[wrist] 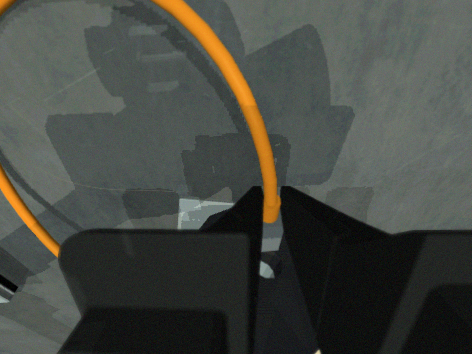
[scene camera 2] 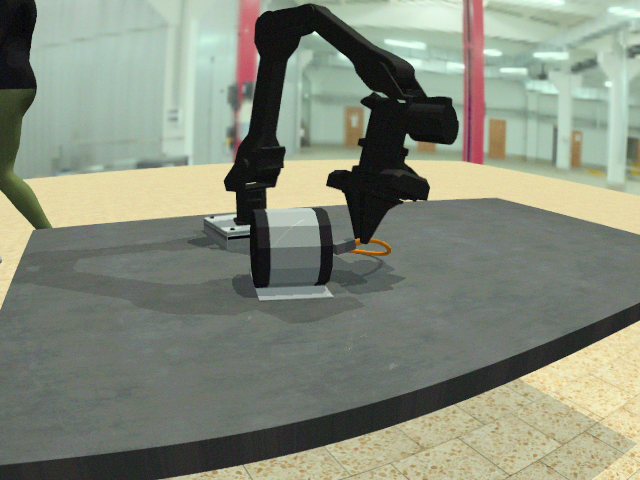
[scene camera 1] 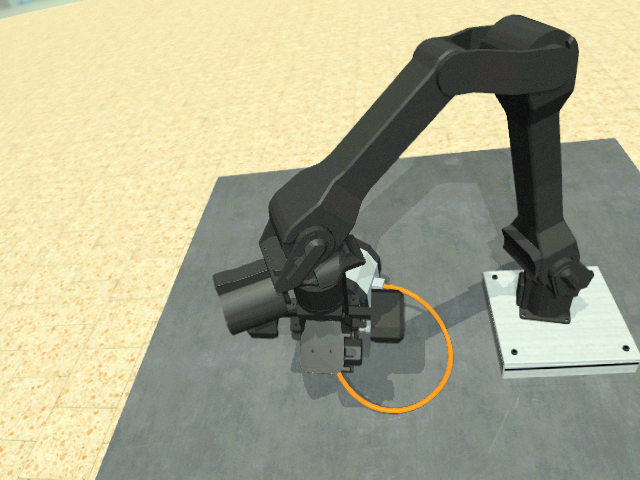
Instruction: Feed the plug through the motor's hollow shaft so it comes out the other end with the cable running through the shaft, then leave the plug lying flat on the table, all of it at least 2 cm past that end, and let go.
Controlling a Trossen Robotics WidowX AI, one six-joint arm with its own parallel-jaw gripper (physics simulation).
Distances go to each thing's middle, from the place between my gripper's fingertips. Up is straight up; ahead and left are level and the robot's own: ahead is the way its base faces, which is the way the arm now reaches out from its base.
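Light plate [scene camera 2: 301, 292]: 50 mm below my hand, 10 mm ahead of it and 100 mm to the right of it.
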